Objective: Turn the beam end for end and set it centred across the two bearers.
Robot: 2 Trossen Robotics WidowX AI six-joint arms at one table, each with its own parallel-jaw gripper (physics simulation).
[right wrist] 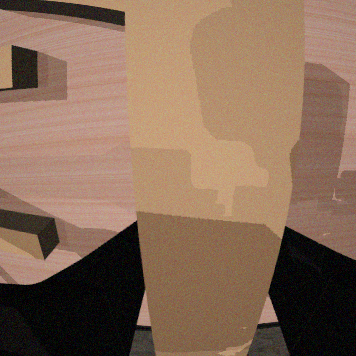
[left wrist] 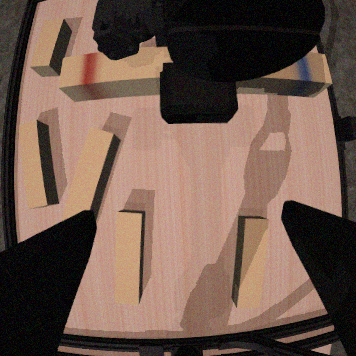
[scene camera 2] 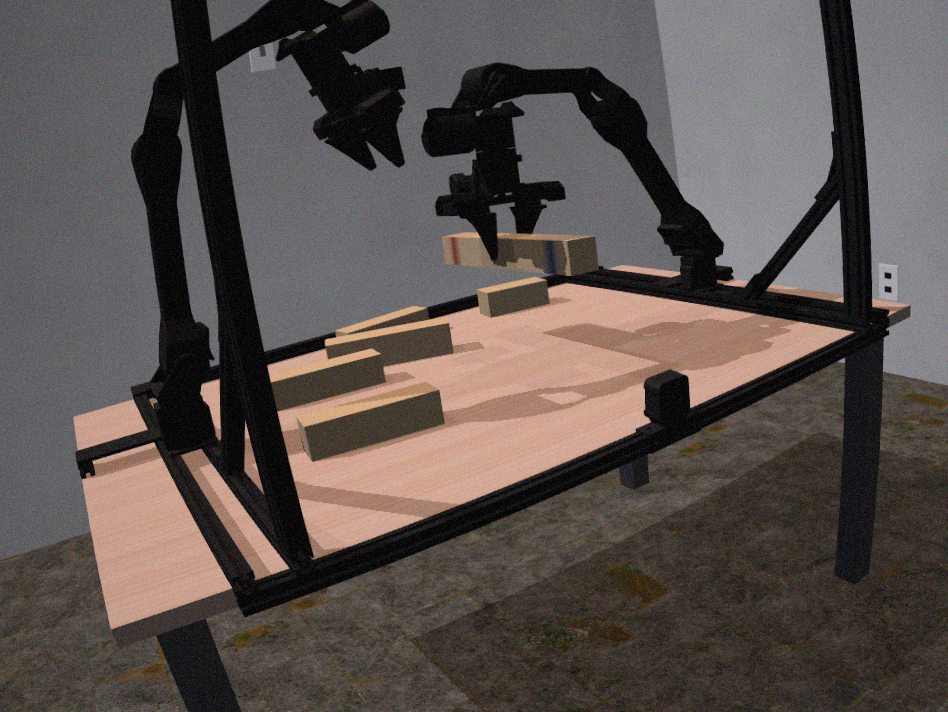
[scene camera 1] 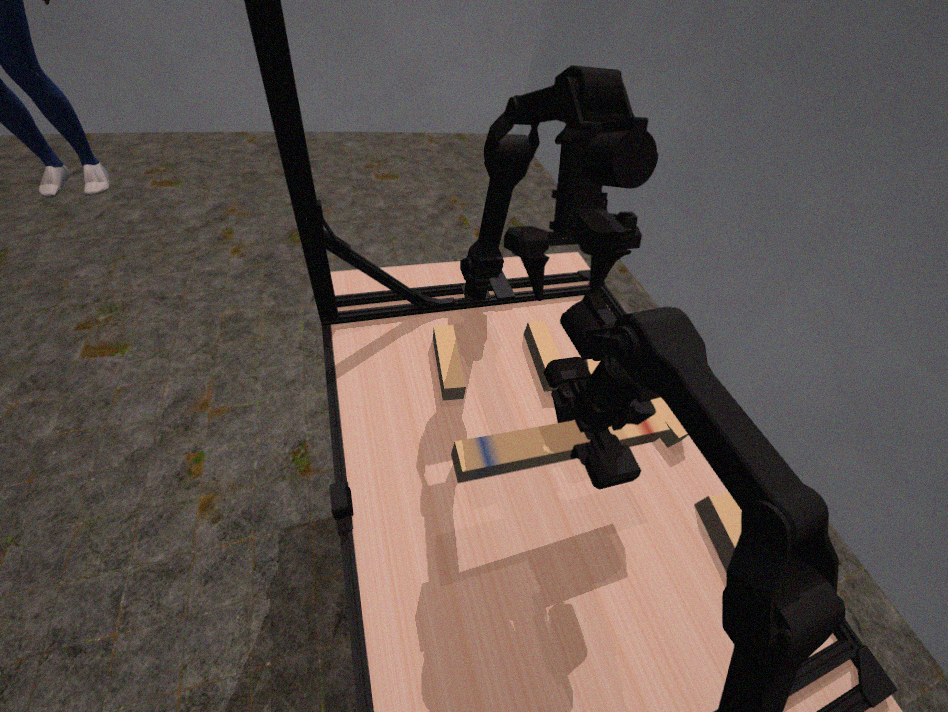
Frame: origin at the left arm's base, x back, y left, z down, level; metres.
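Seen in the pictures: left gripper, fingertip midpoint: [left wrist: 190, 215] [scene camera 2: 387, 167] [scene camera 1: 566, 297]; right gripper, fingertip midpoint: [right wrist: 202, 223] [scene camera 2: 508, 257] [scene camera 1: 567, 443]; left arm's base, origin of the base link: [scene camera 2: 188, 444] [scene camera 1: 475, 291]; right arm's base, origin of the base link: [scene camera 2: 700, 287].
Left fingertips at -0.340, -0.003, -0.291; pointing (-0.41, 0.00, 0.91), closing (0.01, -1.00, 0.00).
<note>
Offsets run from my left fingertips to a thing's top centre, as dx, dy, dz.
The long wooden beam @[-0.159, -0.028, +0.118] [scene camera 1: 528, 448] [scene camera 2: 521, 250] [left wrist: 115, 72] [right wrist: 210, 175] is level above the table, with a blue band near one end and a red band near the other. In scene camera 2 the red end is at the left. My right gripper [scene camera 2: 509, 243] [right wrist: 202, 223] is shut on it near its middle. My left gripper [scene camera 1: 567, 293] [scene camera 2: 387, 166] [left wrist: 190, 215] is open and empty, high above the table and apart from the beam. Two roughly parallel blocks, seemingly the bearers, lie apart: one @[+0.131, -0.124, +0.266] [scene camera 1: 449, 360] [scene camera 2: 371, 421] [left wrist: 252, 265], the other @[+0.108, +0.098, +0.266] [scene camera 1: 540, 344] [scene camera 2: 329, 379] [left wrist: 130, 257].
A slanted block @[-0.030, +0.166, +0.260] [scene camera 2: 389, 342] [left wrist: 92, 170] and another block @[-0.075, +0.282, +0.266] [left wrist: 37, 165] lie beside the parallel pair. A shorter block @[-0.342, +0.271, +0.263] [scene camera 1: 725, 521] [scene camera 2: 513, 297] [left wrist: 50, 47] lies near the far edge in scene camera 2. Black uprights [scene camera 2: 229, 268] [scene camera 1: 287, 137] rise from the table frame.
</note>
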